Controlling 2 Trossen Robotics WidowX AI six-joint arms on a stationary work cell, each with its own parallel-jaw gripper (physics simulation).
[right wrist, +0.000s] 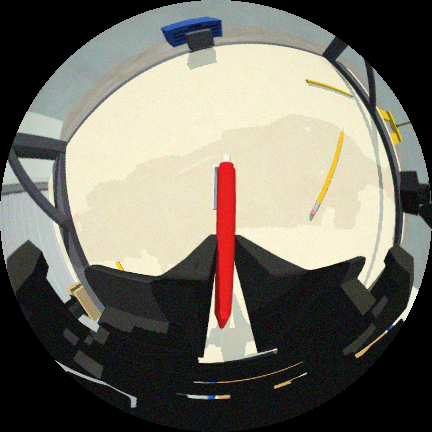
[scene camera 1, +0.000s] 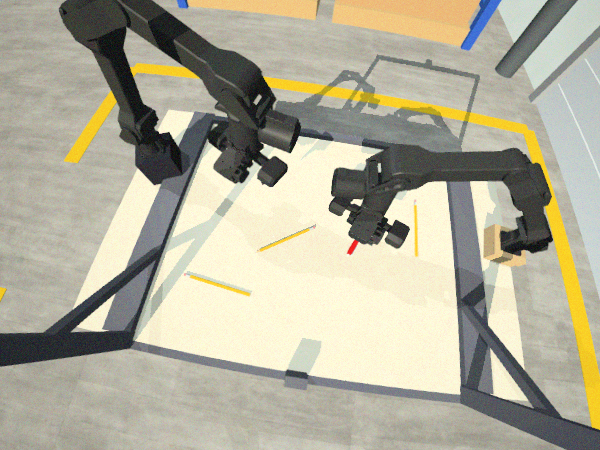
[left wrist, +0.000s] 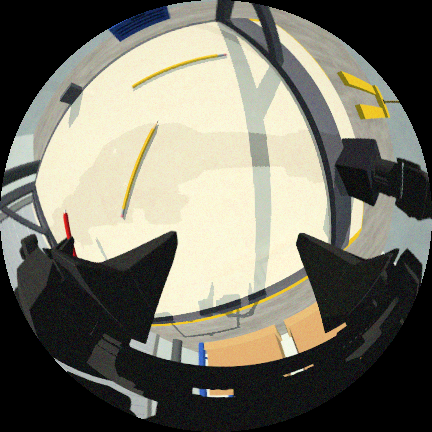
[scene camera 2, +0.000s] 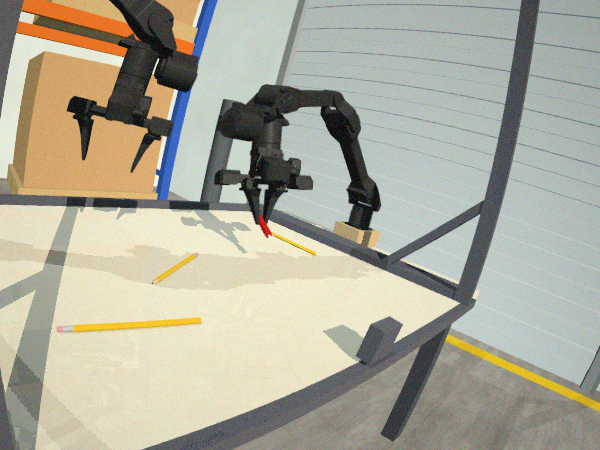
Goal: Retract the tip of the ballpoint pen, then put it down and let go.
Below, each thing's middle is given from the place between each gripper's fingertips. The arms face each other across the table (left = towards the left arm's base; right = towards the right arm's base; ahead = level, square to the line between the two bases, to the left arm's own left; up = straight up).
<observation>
My left gripper is now 6 cm past the red ballpoint pen [right wrist: 223, 174], 31 cm to the left of it and 6 cm above it. From my left hand the other things lie so: grey block [scene camera 2: 381, 335] (43 cm behind, 23 cm to the right, 11 cm below); then tan block [scene camera 1: 491, 250] (4 cm ahead, 77 cm to the right, 12 cm below).
I see the red ballpoint pen 10 mm ahead of my right hand and 10 mm above it. Round my right hand: grey block (360 mm behind, 80 mm to the left, 40 mm below); then tan block (460 mm to the right, 110 mm ahead, 50 mm below).
</observation>
